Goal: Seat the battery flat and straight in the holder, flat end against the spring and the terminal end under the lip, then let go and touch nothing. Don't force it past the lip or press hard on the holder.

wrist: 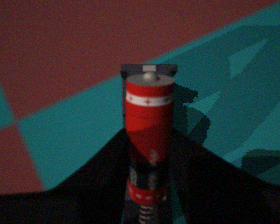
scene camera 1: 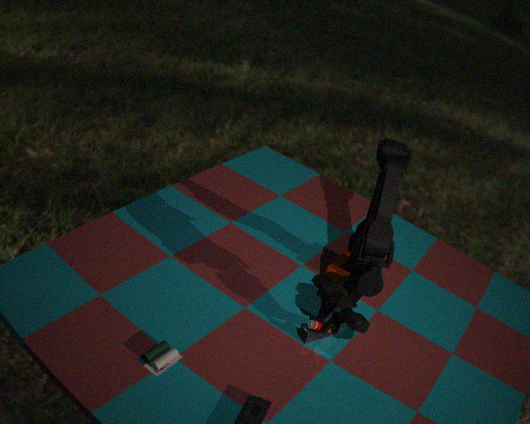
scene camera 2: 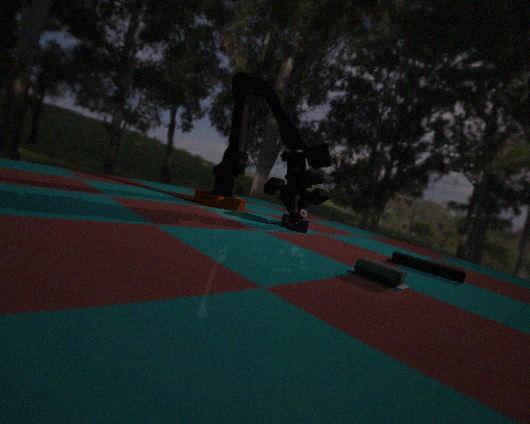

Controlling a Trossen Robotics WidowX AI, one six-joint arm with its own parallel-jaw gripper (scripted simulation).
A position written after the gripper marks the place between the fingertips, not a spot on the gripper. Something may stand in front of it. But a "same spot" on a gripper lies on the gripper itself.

gripper: wrist; scene camera 1 317, 328; scene camera 2
same spot on gripper: (wrist: 203, 180) = (scene camera 2: 294, 201)
